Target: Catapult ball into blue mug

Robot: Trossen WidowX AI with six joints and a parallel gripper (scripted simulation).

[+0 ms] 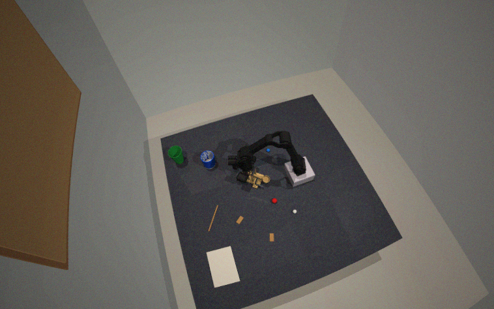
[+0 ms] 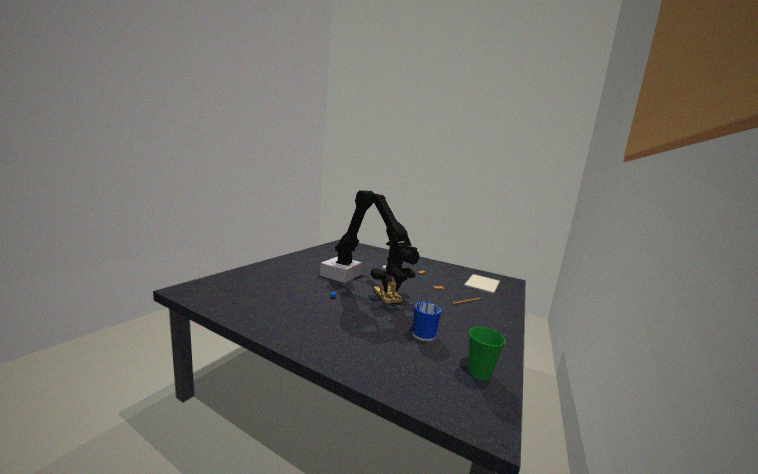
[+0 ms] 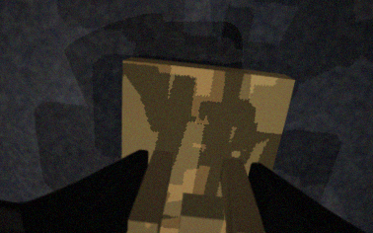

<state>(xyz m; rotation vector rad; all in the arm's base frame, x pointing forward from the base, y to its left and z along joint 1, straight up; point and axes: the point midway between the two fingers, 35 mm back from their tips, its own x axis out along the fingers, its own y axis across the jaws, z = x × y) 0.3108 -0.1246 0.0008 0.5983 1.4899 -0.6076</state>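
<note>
Right now the red ball is 90 mm behind my gripper tip, 230 mm to the left of it and 20 mm below it. Round my gripper tip: wooden catapult: 40 mm behind, 60 mm to the left, 20 mm above; then blue mug: 210 mm ahead, 200 mm to the right; then blue ball: 210 mm behind, 130 mm to the right, 20 mm below.
</note>
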